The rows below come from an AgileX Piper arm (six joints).
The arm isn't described. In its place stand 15 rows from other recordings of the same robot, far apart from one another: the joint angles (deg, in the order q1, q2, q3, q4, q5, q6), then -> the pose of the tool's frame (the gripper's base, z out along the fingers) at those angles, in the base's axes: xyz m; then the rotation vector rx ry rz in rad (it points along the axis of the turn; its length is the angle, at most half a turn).
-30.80, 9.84, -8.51, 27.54, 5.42, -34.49 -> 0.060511 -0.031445 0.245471 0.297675 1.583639 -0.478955
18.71, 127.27, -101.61, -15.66, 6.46, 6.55 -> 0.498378 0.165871 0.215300 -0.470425 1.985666 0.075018
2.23, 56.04, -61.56, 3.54, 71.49, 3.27 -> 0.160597 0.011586 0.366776 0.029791 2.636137 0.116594
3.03, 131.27, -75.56, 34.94, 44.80, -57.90 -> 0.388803 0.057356 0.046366 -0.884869 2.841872 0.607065
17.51, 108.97, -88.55, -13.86, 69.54, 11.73 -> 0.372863 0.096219 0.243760 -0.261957 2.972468 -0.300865
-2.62, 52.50, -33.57, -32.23, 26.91, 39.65 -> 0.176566 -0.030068 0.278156 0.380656 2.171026 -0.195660
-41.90, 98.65, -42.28, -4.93, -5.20, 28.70 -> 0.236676 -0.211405 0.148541 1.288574 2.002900 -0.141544
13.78, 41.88, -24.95, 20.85, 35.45, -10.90 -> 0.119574 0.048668 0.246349 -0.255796 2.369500 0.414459
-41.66, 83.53, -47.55, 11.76, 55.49, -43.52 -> 0.188899 -0.147610 0.208239 0.117399 2.974673 0.127717
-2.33, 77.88, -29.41, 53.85, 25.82, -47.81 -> 0.220034 0.023078 0.177321 -0.005190 2.575954 0.472233
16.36, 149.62, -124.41, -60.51, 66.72, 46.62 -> 0.524804 0.078229 0.115454 0.122090 2.384733 -1.046030
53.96, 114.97, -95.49, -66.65, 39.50, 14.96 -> 0.316406 0.344532 0.281502 -1.328676 1.590518 -0.576781
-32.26, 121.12, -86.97, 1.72, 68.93, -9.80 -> 0.336172 -0.209177 0.151785 -0.606546 -2.955932 -0.114890
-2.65, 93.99, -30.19, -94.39, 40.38, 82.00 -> 0.243645 -0.070122 0.141968 0.044125 2.477547 -1.002987
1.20, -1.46, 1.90, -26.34, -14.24, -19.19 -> 0.051029 0.011003 0.223247 -0.591776 1.147928 -0.585671
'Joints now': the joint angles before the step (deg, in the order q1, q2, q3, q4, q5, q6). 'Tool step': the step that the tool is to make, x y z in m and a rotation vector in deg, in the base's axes. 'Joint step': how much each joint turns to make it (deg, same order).
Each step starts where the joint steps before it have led.
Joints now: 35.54, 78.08, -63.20, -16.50, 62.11, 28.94
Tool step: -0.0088, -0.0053, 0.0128, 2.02, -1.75, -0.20
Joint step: 0.00, -2.97, -0.02, 0.65, 0.40, -0.01
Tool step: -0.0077, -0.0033, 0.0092, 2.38, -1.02, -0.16
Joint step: -0.01, -2.32, 0.03, 1.35, 0.07, 0.00
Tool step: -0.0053, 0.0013, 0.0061, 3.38, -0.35, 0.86
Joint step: -0.01, -1.40, -0.12, 2.93, -0.94, -0.95
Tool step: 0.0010, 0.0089, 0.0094, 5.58, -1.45, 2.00
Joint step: 0.02, -0.05, -1.54, 4.56, -3.13, -1.90
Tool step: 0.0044, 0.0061, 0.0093, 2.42, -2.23, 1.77
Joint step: 0.01, 0.61, -2.02, 1.65, -2.00, -1.86
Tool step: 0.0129, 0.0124, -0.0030, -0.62, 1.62, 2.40
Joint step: -0.01, 3.93, -2.94, 2.03, 0.50, -2.94
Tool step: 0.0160, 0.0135, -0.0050, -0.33, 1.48, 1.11
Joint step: -0.01, 4.51, -3.28, 1.30, 0.11, -1.36
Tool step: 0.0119, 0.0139, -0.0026, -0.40, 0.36, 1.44
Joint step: 0.75, 3.69, -3.19, 0.30, 0.01, -0.82
